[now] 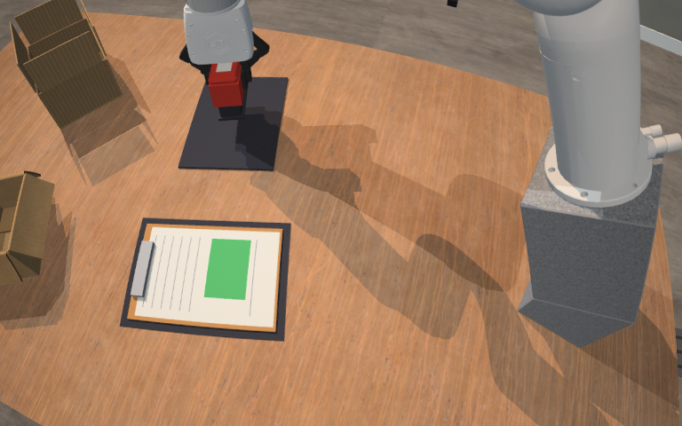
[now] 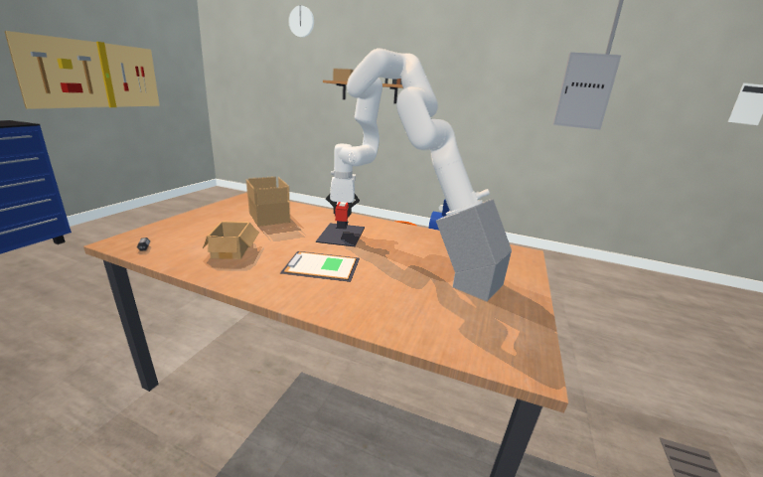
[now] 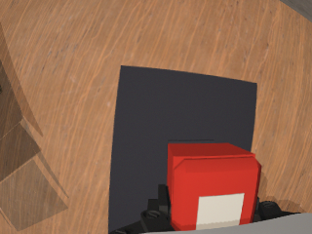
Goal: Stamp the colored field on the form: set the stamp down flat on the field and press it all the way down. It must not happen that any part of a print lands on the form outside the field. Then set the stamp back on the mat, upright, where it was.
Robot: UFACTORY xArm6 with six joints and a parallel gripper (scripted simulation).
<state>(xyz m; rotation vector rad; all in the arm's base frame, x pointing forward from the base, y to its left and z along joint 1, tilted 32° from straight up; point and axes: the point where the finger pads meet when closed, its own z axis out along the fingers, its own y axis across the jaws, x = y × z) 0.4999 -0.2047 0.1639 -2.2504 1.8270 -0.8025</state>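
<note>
My gripper is now 300 mm to the right of the clipboard and 100 mm above it. From my hand the other things lie so: dark mat (100 mm below); then red stamp (20 mm below); then small dark object (680 mm ahead, 370 mm to the left, 90 mm below).
</note>
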